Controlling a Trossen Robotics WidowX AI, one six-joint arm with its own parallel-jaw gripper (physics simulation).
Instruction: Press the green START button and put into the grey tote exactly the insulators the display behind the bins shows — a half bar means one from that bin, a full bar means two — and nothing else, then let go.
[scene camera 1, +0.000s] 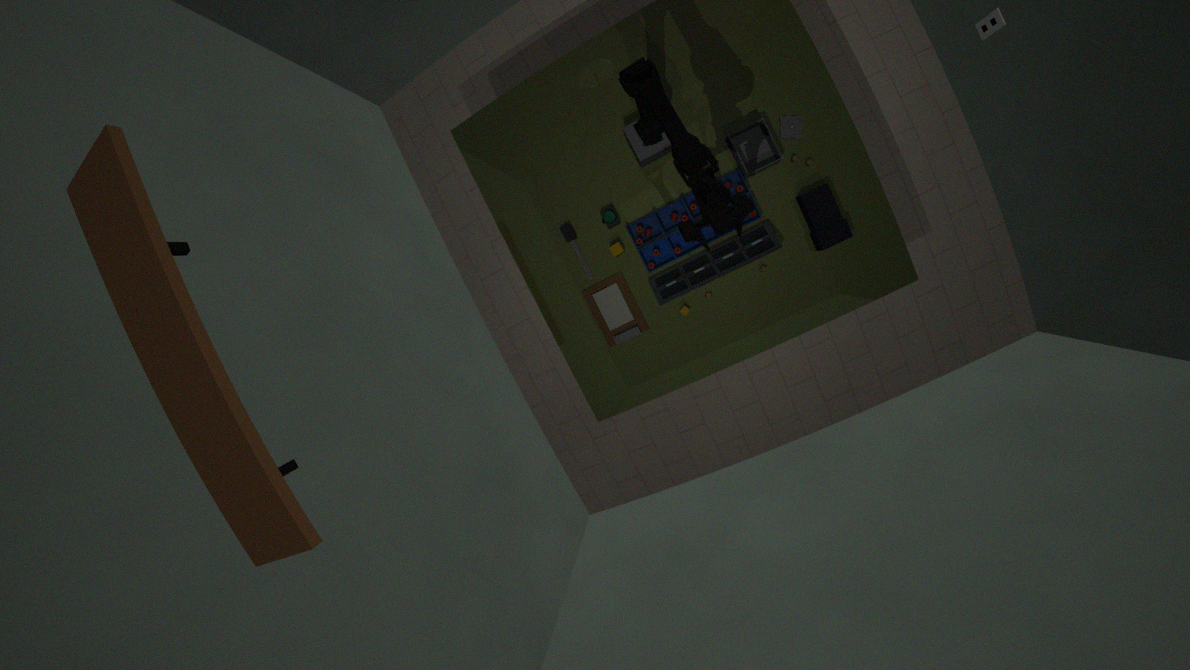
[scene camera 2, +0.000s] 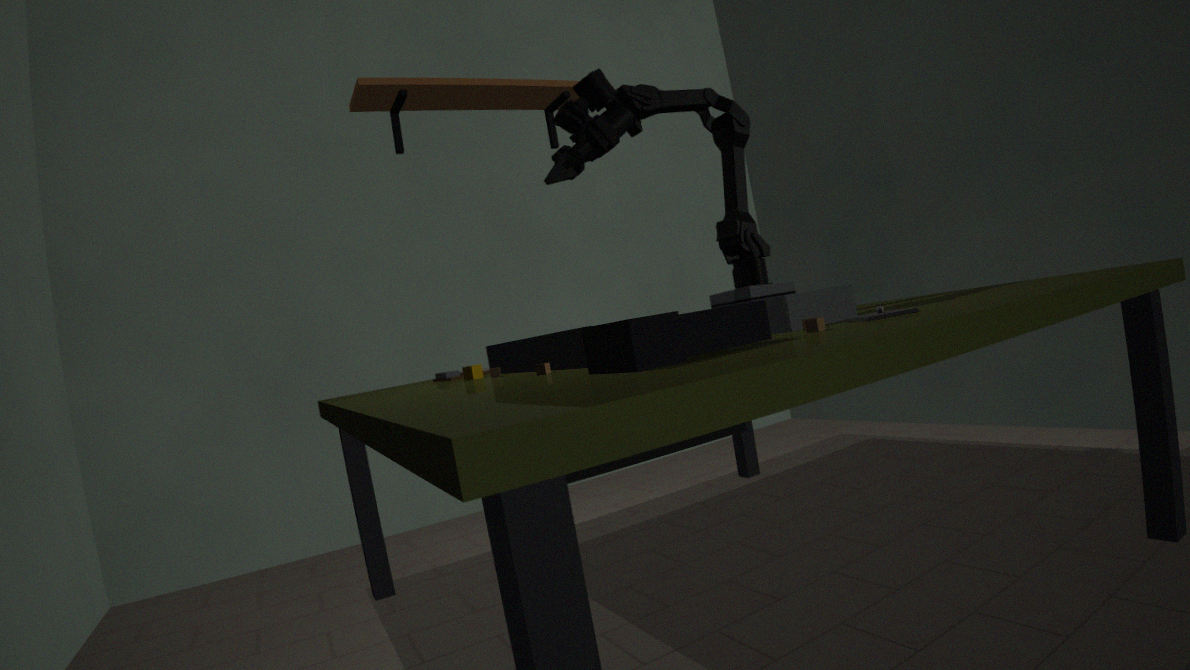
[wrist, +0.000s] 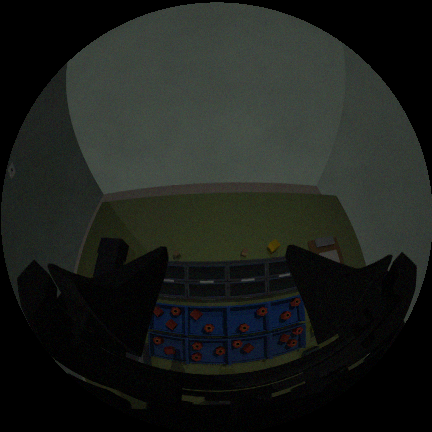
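Pixels of known places: gripper, fingertip midpoint: (scene camera 1: 724, 243) (scene camera 2: 554, 175) (wrist: 229, 253); arm's base at its link origin: (scene camera 1: 650, 134) (scene camera 2: 753, 288).
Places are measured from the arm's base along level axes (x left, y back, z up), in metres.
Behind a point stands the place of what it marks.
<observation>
My gripper (scene camera 1: 724, 242) {z 0.257, x 0.086, y -0.419 m} (scene camera 2: 547, 180) {z 0.257, x 0.086, y -0.419 m} (wrist: 229, 253) {z 0.257, x 0.086, y -0.419 m} is open and empty, high above the table. Blue bins (scene camera 1: 667, 243) (wrist: 226, 320) stand in two rows of four, holding orange-red insulators (scene camera 1: 693, 206) (wrist: 209, 328); the arm hides some in scene camera 1. Behind them the dark display (scene camera 1: 683, 277) {z -0.041, x -0.031, y -0.489 m} (wrist: 228, 287) {z -0.048, x 0.075, y -0.453 m} has four columns, each with a short pale bar; I cannot tell half from full. The grey tote (scene camera 1: 734, 156) {z -0.065, x 0.253, y -0.141 m} stands beside the bins; no insulator shows in its visible part. The green START button (scene camera 1: 609, 217) {z -0.043, x -0.218, y -0.213 m} is at the bins' other end, with nothing on it.
A black box (scene camera 1: 824, 216) {z -0.031, x 0.480, y -0.423 m} (wrist: 111, 255) {z -0.032, x 0.463, y -0.460 m} stands beyond the tote side. A wooden frame (scene camera 1: 597, 317) {z -0.078, x -0.372, y -0.543 m} and yellow blocks (scene camera 1: 616, 248) {z -0.045, x -0.226, y -0.324 m} (scene camera 1: 684, 309) {z -0.058, x -0.057, y -0.600 m} (wrist: 273, 245) {z -0.057, x -0.052, y -0.598 m} lie near the button side and display. Small tan blocks (scene camera 1: 708, 294) {z -0.067, x 0.039, y -0.573 m} (wrist: 244, 252) {z -0.068, x 0.039, y -0.571 m} and a grey plate (scene camera 1: 791, 126) {z -0.070, x 0.469, y -0.098 m} lie around.
</observation>
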